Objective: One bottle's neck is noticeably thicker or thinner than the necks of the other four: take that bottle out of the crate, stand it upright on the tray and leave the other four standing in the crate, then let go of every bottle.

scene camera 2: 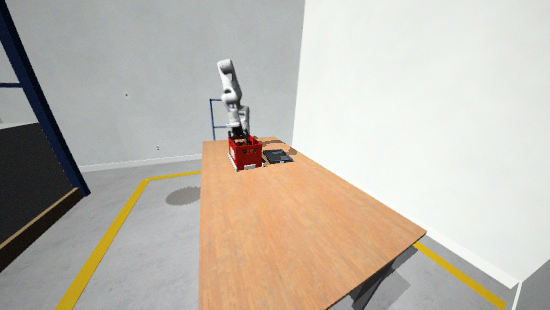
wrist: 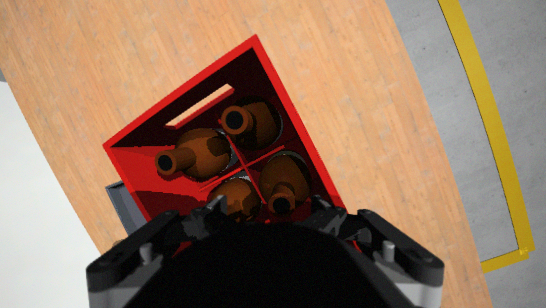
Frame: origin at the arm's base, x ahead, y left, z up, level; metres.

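Where they show: gripper, fingertip midpoint: [scene camera 2: 240,143] [wrist: 269,204].
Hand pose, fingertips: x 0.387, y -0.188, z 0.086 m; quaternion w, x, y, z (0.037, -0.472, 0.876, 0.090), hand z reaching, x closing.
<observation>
After its pixels a point has its place.
The red crate [scene camera 2: 247,160] @(z -0.004, x 0.522, y -0.187 m) [wrist: 176,96] @(z 0.105, x 0.518, y -0.179 m) stands on the table. In the wrist view, brown bottles stand in its compartments: an upper right one [wrist: 265,124] @(z 0.054, x 0.460, y -0.225 m), an upper left one [wrist: 204,152] @(z 0.054, x 0.475, y -0.141 m), a lower right one [wrist: 285,177] @(z 0.057, x 0.396, y -0.211 m) and a lower left one [wrist: 235,196] @(z 0.049, x 0.406, y -0.140 m). The upper right mouth looks widest of the three visible mouths. The lower left neck is hidden by the gripper; a fifth bottle cannot be made out. My gripper [scene camera 2: 238,134] @(z 0.086, x 0.387, y -0.188 m) [wrist: 269,204] @(z 0.086, x 0.387, y -0.188 m) is open and empty, over the crate at about rim height. The lower right neck appears between its fingertips. The dark tray [scene camera 2: 277,155] @(z -0.065, x 0.408, y 0.143 m) [wrist: 128,206] @(z -0.065, x 0.505, y 0.188 m) lies beside the crate.
The wooden table [scene camera 2: 260,225] @(z -0.070, x 1.011, y -0.329 m) [wrist: 350,90] @(z -0.070, x 0.441, y -0.373 m) carries the crate and tray. The crate's walls and thin red dividers [wrist: 242,159] @(z 0.022, x 0.442, y -0.166 m) surround the bottles close to the fingers. A handle slot [wrist: 200,106] @(z 0.049, x 0.523, y -0.170 m) shows in one end wall. A white wall [scene camera 2: 400,100] rises beyond the table's tray side.
</observation>
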